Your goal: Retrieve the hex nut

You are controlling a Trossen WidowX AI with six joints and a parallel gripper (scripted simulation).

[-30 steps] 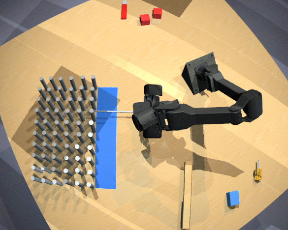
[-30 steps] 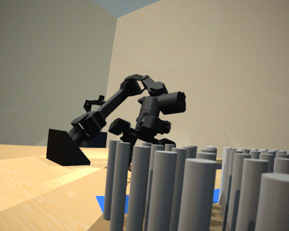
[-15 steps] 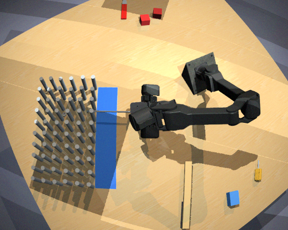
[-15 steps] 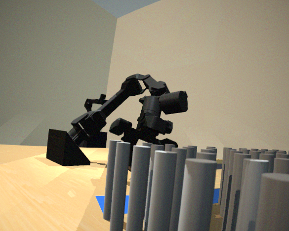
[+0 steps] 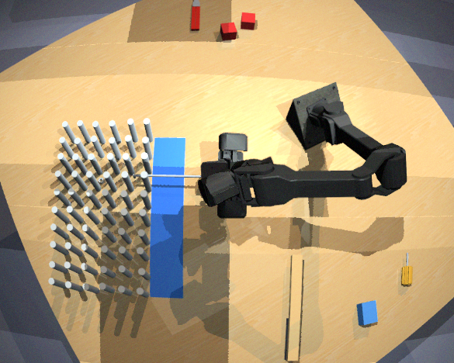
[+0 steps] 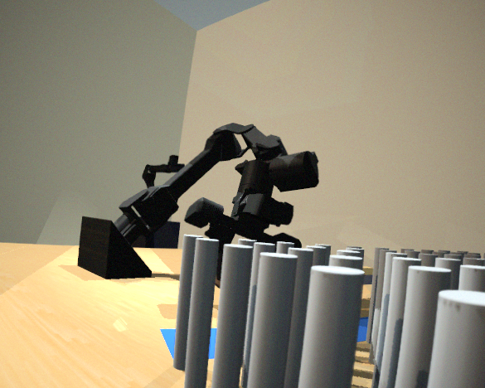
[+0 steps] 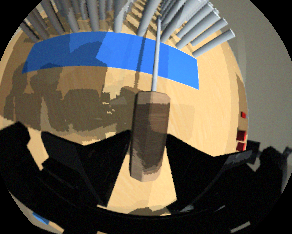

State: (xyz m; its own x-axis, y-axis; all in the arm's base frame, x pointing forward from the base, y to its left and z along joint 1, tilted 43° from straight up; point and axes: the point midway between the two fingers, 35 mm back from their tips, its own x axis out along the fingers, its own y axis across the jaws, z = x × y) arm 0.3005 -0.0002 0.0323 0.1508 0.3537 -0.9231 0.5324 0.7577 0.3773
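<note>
The blue taped strip is 160 mm ahead of my gripper tip, 10 mm to the left of it and 40 mm below it. Also, from my gripper tip: thin metal hook tool 90 mm ahead, 60 mm to the right; then blue block 130 mm behind, 490 mm to the left, 20 mm below; then yellow-handled screwdriver 290 mm behind, 480 mm to the left, 20 mm below.
</note>
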